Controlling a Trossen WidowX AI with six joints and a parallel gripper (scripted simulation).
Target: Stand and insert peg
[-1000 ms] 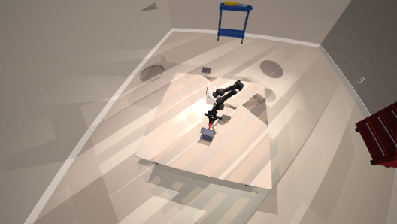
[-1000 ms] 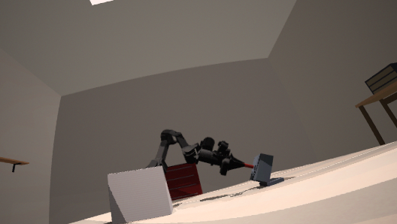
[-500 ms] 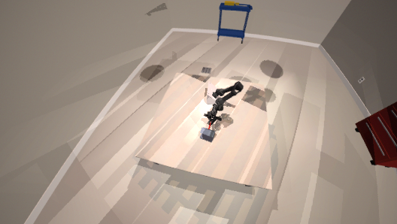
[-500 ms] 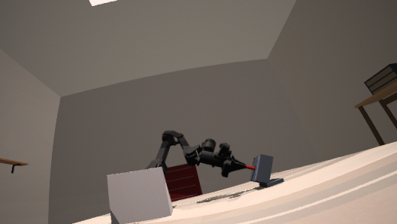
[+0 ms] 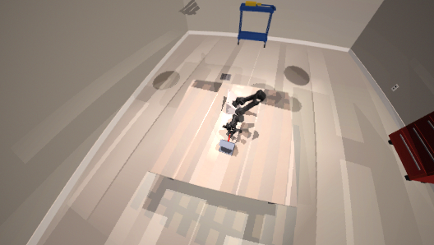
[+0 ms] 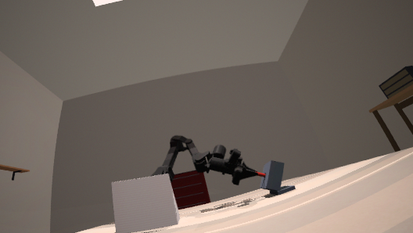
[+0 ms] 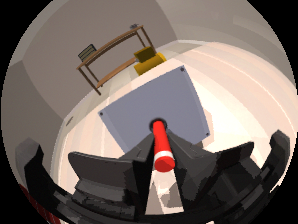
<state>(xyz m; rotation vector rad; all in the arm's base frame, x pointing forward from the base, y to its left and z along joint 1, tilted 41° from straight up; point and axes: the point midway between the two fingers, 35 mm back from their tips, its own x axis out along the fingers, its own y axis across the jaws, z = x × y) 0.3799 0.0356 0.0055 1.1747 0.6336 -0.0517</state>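
My gripper tip is now 50 mm short of the grey-blue sloped panel and 30 mm above it. From my gripper tip the other things lie so: red peg 20 mm behind, 10 mm above.
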